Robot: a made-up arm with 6 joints.
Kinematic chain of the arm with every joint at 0, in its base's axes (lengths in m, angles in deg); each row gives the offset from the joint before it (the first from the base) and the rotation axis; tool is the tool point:
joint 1: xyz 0 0 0.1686 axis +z
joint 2: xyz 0 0 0 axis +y
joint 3: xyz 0 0 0.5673 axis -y
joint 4: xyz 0 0 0 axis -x
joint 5: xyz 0.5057 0 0 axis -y
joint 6: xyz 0 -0.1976 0 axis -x
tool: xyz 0 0 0
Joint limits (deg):
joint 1: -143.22..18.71
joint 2: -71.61..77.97
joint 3: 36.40..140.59
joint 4: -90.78..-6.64
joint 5: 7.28..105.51
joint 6: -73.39..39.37
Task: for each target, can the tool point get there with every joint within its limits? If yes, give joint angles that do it. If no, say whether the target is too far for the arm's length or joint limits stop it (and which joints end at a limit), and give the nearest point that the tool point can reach.
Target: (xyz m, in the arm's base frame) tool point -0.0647 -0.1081 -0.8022
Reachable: no: joint limits stop it (at a limit: joint 2, joint 3) | nearest point -0.4119 -0.6882 -0.1965 | short by 0.908 m
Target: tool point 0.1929 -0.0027 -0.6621
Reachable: no: joint limits stop it (at a limit: joint 2, joint 3) | nearest point 0.8020 -0.0112 -0.1965 | short by 0.767 m
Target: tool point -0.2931 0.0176 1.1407
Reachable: yes | joints -43.88 -33.71 51.88 -15.44 72.50 10.55
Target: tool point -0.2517 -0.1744 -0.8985
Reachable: no: joint limits stop it (at a limit: joint 1, joint 2, joint 3) | nearest point -0.6437 -0.4786 -0.1965 | short by 0.860 m
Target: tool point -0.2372 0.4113 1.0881
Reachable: yes | joints -83.62 -43.28 58.05 -15.93 80.44 24.70
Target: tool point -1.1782 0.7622 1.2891
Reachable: no: too far | nearest point -0.7284 0.4712 0.8614 | short by 0.685 m
